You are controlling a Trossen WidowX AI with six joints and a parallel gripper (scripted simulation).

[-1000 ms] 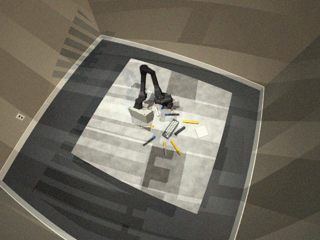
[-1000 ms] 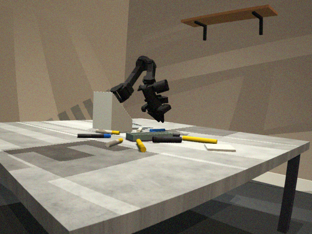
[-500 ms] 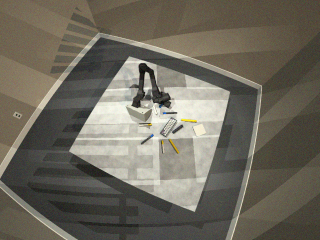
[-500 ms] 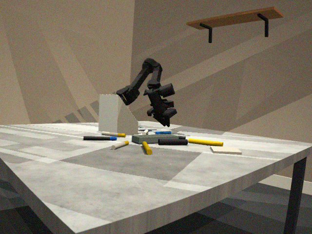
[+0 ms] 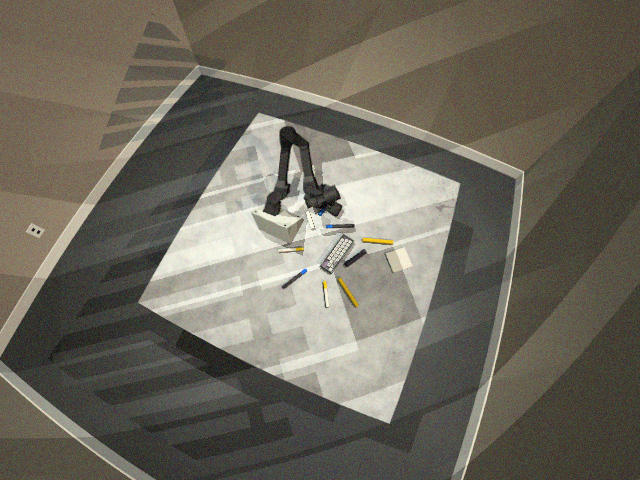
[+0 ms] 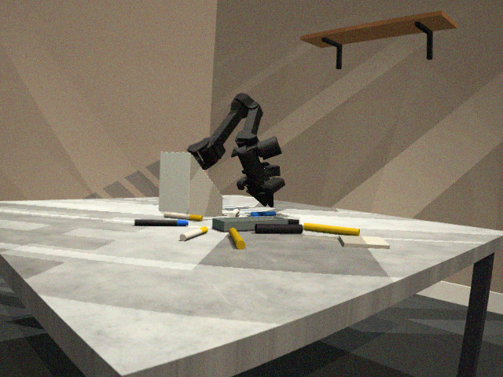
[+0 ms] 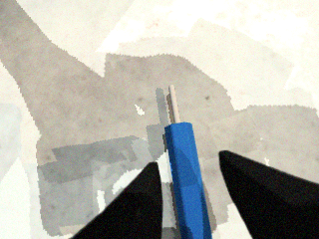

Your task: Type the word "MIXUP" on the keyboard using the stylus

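Right now my gripper tip is 1 cm to the right of the blue stylus and 3 cm above it. From my gripper tip the other things lie so: black cylinder (22 cm ahead, 22 cm to the right, 2 cm below); then yellow marker (30 cm ahead, 10 cm to the right, 2 cm below); then notepad (43 cm ahead, 16 cm to the right, 3 cm below).
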